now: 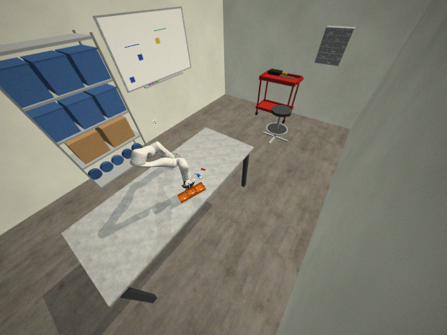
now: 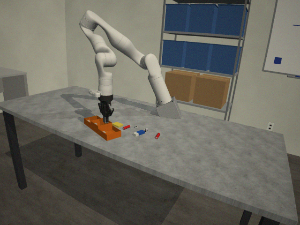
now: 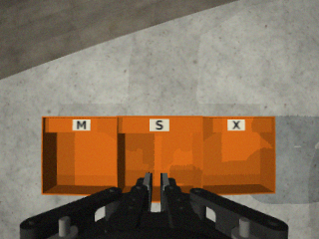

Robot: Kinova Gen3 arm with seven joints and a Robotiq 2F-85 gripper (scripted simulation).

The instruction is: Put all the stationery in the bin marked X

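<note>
The orange bins is 3 cm below my hand, 2 cm ahead of it and 1 cm to the right of it. From my hand the other things lie so: nut (14 cm to the left, 10 cm behind, 5 cm below); white eraser (18 cm to the left, 5 cm below, 2 cm behind); yellow block (7 cm behind, 5 cm below, 3 cm to the left).
</note>
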